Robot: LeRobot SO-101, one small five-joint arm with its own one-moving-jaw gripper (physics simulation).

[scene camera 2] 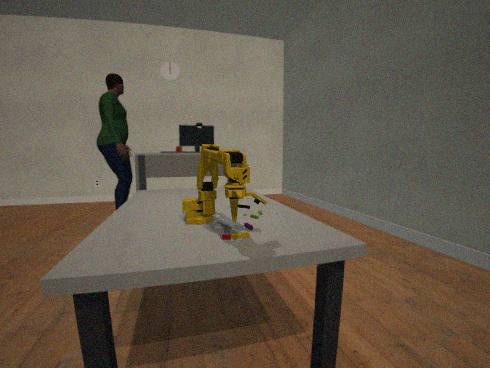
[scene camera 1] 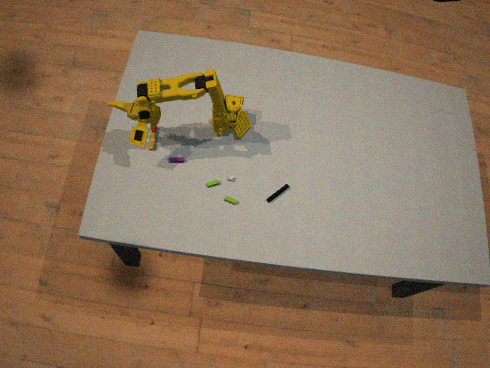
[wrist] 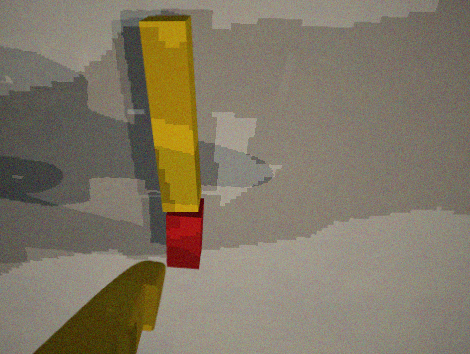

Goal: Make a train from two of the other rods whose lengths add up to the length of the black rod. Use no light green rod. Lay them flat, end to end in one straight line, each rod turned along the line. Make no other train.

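Places are measured from the arm's base along level axes (x left, y back, z up), in centimetres.
Where they show: hand, its tool point: (scene camera 2: 234,220) (scene camera 1: 151,128) (wrist: 161,287); arm's base, origin of its link: (scene camera 2: 204,219) (scene camera 1: 229,130).
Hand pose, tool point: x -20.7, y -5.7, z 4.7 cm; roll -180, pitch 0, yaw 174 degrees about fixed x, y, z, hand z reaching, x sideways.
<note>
Things, the pixels of their top centre, and the offset from my tool point. Level surfaces: height alone.
- yellow rod, centre of its top: (wrist: 172,129) (scene camera 2: 240,233) (scene camera 1: 152,140) dx +0.4, dy -1.5, dz -3.7 cm
- red rod, centre of its top: (wrist: 183,243) (scene camera 2: 226,235) (scene camera 1: 154,128) dx +0.1, dy +2.1, dz -3.7 cm
- black rod, centre of its top: (scene camera 1: 278,192) (scene camera 2: 242,205) dx +35.4, dy -11.3, dz -3.7 cm
- purple rod, centre of its top: (scene camera 1: 176,159) (scene camera 2: 248,224) dx +7.9, dy -6.0, dz -3.7 cm
- small white block, centre of its top: (scene camera 1: 231,177) dx +22.8, dy -9.1, dz -3.7 cm
- table, height of its surface: dz -4.7 cm
The yellow rod (scene camera 1: 152,142) (scene camera 2: 240,235) (wrist: 172,115) and red rod (scene camera 1: 154,129) (scene camera 2: 226,237) (wrist: 184,240) lie flat, end to end in nearly one line. The red rod sits slightly to the right in the wrist view; whether their ends touch is unclear. The black rod (scene camera 1: 278,193) (scene camera 2: 243,206) lies apart, turned diagonally. My gripper (scene camera 2: 250,212) is open and empty; one notched jaw shows in the wrist view, its tip drawn beside the red rod's near end. In scene camera 2 the jaws hang above the table.
A purple rod (scene camera 1: 176,160) (scene camera 2: 248,226) lies near the yellow rod. Two light green rods, one (scene camera 1: 213,183) and another (scene camera 1: 231,200), and a small white block (scene camera 1: 231,178) lie between the purple and black rods. The table (scene camera 1: 350,225) has its left edge near the arm.
</note>
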